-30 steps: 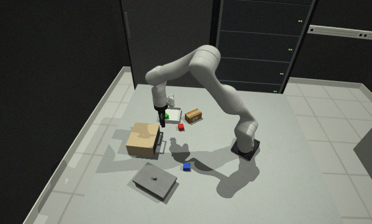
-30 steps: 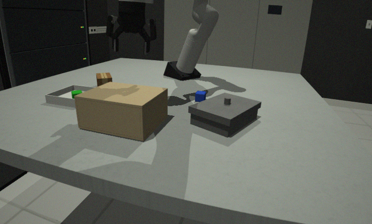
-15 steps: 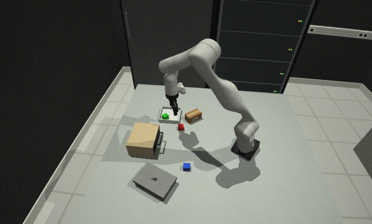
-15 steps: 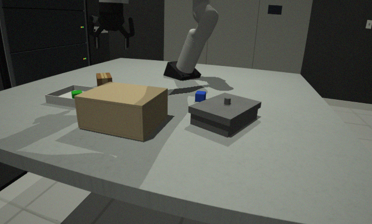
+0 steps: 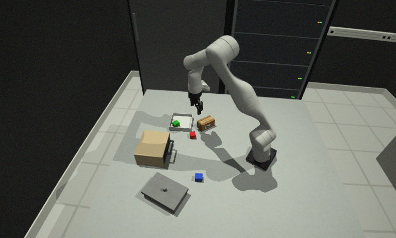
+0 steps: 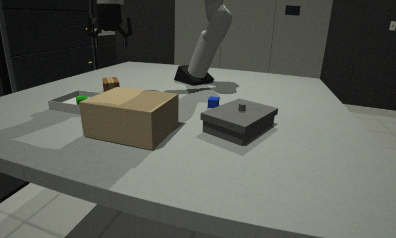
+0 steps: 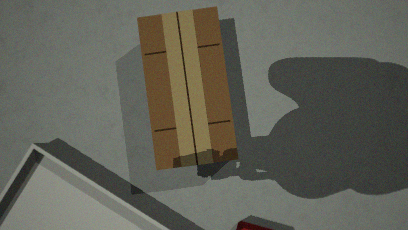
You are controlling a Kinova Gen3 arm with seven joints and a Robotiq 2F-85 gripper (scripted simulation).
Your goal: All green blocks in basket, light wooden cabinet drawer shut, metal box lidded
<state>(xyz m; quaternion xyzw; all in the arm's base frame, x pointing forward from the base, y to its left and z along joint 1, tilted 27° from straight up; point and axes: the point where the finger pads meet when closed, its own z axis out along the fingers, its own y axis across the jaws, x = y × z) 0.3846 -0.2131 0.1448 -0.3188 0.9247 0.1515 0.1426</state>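
Now: the small cardboard box 150 mm below my hand, 70 mm to the right of it and 60 mm behind it. Round my hand: basket (180 mm below, 110 mm ahead, 50 mm to the right); cabinet drawer (240 mm to the left, 170 mm ahead, 150 mm below); red block (170 mm below, 50 mm to the left).
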